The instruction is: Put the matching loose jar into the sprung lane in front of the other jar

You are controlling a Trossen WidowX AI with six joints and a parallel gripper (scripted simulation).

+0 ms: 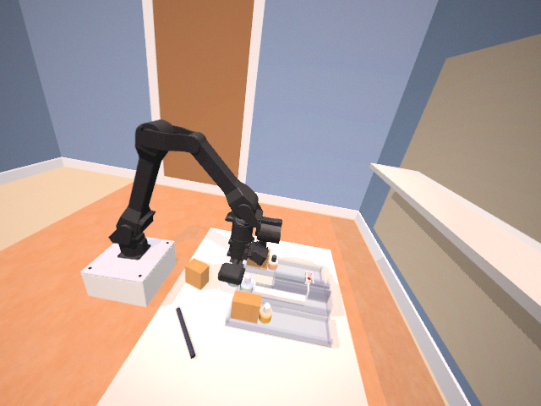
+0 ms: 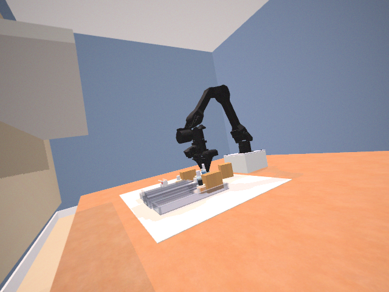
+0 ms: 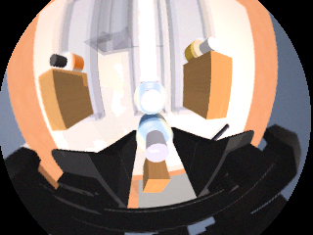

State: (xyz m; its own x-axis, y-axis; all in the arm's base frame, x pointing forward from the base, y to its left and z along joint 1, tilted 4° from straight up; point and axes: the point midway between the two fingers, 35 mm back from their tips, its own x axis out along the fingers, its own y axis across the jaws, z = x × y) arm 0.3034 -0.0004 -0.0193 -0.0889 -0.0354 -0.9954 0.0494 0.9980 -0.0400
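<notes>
My gripper tip is now 180 mm short of the grey lane rack, 40 mm above it and 20 mm to the right of it. Round my gripper tip: red mark: 230 mm ahead, 30 mm to the left, 10 mm above; shelf: 540 mm ahead, 310 mm above, 30 mm to the right; dark rod: 150 mm to the right, 90 mm behind, 50 mm below.
</notes>
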